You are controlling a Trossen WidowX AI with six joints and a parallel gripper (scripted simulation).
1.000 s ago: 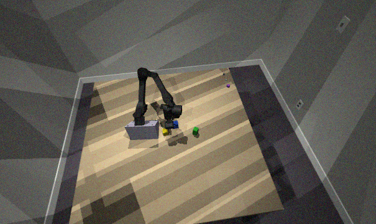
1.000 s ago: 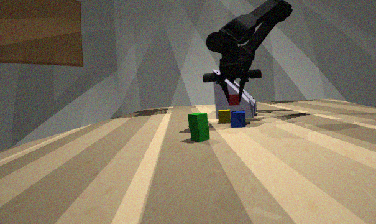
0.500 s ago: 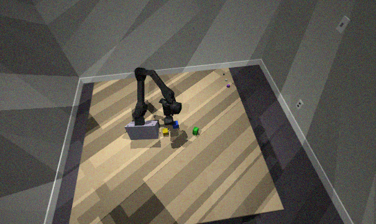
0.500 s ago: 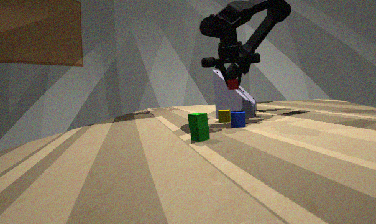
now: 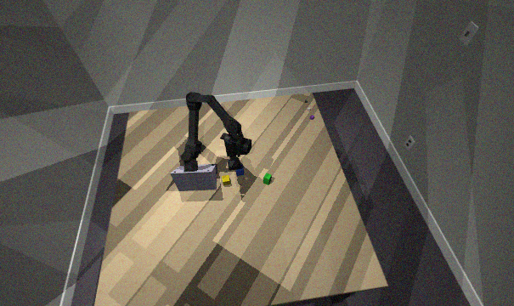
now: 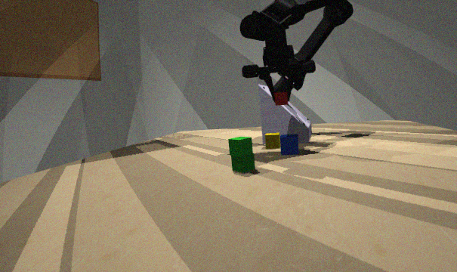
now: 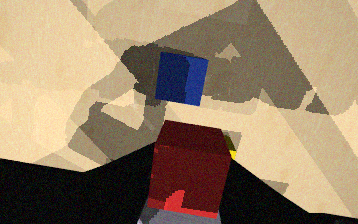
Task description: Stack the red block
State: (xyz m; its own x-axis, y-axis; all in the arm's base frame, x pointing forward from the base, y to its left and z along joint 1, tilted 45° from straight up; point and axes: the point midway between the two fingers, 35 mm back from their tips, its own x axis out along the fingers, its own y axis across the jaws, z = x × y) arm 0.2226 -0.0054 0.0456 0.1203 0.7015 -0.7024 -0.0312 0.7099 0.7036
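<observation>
My gripper tip is now 18 cm short of the green block, 8 cm to the left of it and 8 cm above it. Also, from my gripper tip: red block 1 cm above; blue block 11 cm below, 3 cm ahead, 1 cm to the left; yellow block 11 cm below, 5 cm behind, 4 cm to the right.
</observation>
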